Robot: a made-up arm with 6 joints.
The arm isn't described. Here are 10 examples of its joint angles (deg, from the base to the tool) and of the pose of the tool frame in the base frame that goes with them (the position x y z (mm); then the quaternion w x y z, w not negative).
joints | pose
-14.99 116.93 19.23 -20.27 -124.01 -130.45 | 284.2 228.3 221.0 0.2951 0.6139 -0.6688 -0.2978
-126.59 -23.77 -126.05 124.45 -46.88 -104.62 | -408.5 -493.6 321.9 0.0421 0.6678 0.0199 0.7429
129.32 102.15 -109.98 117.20 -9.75 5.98 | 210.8 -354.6 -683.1 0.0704 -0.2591 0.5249 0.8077
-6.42 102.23 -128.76 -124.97 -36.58 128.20 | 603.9 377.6 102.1 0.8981 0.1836 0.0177 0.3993
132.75 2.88 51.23 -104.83 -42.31 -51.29 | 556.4 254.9 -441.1 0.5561 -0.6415 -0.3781 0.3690
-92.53 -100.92 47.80 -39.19 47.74 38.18 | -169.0 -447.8 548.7 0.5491 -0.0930 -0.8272 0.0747
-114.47 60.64 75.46 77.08 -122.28 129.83 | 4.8 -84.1 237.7 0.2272 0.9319 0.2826 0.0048
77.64 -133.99 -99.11 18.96 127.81 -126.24 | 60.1 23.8 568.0 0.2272 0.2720 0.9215 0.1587
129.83 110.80 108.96 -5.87 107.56 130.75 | 356.4 -229.1 -428.8 0.1418 -0.7799 -0.5958 0.1293
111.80 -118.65 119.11 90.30 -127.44 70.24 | 93.1 324.4 -99.3 0.0689 0.2501 0.5215 -0.8128
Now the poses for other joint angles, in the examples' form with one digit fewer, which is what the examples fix.
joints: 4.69 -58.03 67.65 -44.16 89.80 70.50
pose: -72 529 337 0.257 -0.434 0.138 0.852
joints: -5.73 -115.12 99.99 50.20 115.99 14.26
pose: 432 67 280 0.322 -0.649 0.498 0.476
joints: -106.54 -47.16 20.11 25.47 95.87 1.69
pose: 493 -18 252 0.486 0.319 -0.673 0.458
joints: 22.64 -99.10 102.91 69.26 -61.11 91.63
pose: 288 229 100 0.794 -0.169 -0.489 0.319
